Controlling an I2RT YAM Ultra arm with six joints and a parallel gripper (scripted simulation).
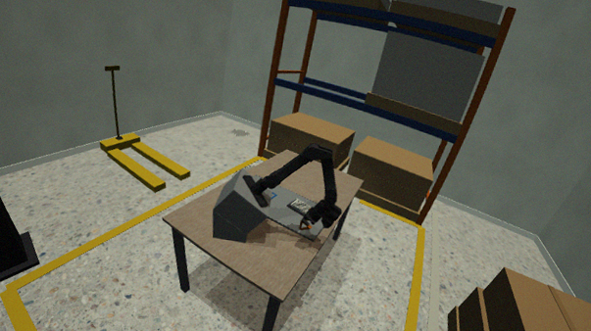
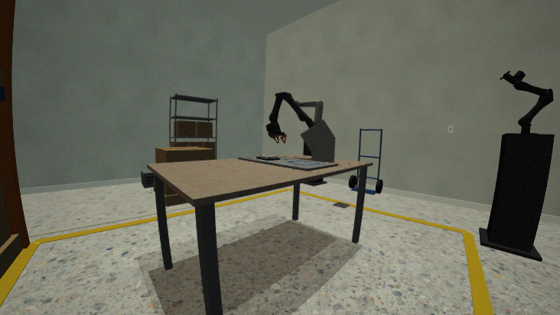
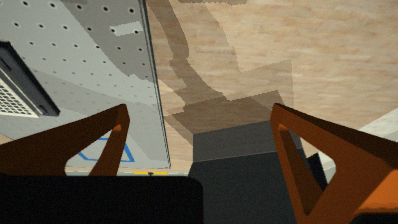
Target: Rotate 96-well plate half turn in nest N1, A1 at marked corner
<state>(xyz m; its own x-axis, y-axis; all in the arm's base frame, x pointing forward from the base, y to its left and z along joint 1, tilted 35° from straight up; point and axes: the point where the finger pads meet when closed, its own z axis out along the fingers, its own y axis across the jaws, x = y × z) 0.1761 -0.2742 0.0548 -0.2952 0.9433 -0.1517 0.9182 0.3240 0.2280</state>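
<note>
The cream 96-well plate lies 270 mm ahead of my hand, 160 mm to the left of it and 110 mm below it. From my hand the other things lie so: dark plate nest N1 (270 mm ahead, 160 mm to the left, 120 mm below); then A1 label (330 mm ahead, 240 mm to the left, 120 mm below).
</note>
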